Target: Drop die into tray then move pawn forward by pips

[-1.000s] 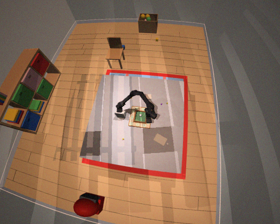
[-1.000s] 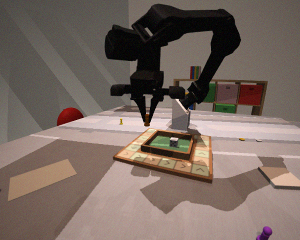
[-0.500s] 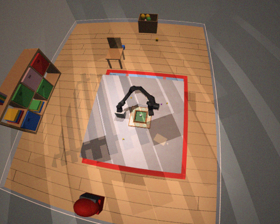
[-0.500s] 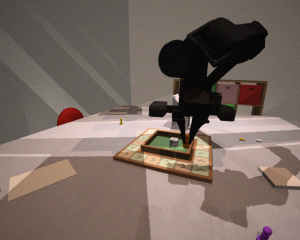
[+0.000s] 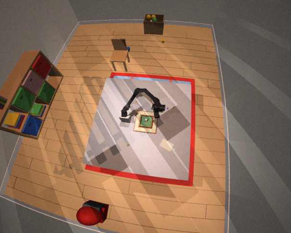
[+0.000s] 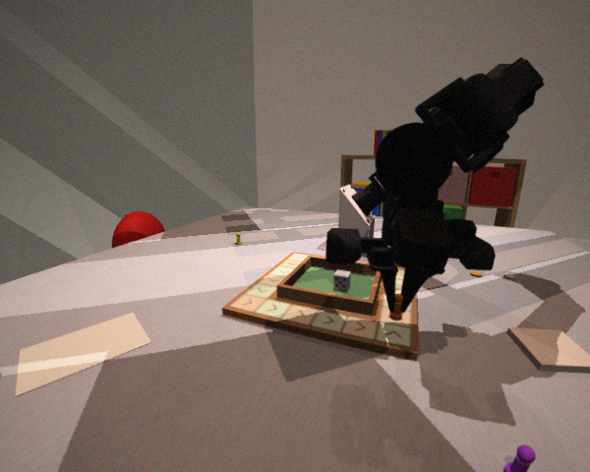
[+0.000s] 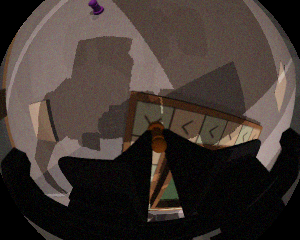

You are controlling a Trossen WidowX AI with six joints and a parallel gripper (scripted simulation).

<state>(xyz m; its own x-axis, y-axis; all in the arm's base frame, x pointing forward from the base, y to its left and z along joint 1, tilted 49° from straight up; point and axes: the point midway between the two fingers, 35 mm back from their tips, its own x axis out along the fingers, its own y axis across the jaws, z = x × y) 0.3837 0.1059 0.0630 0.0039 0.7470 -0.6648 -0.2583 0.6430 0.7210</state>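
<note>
My gripper tip is now 1 cm below the orange pawn. Round my gripper tip: grey die 12 cm behind, 10 cm to the right, 2 cm below; green tray 11 cm to the right, 11 cm behind, 4 cm below; purple pawn 14 cm ahead, 11 cm to the left, 3 cm below.
</note>
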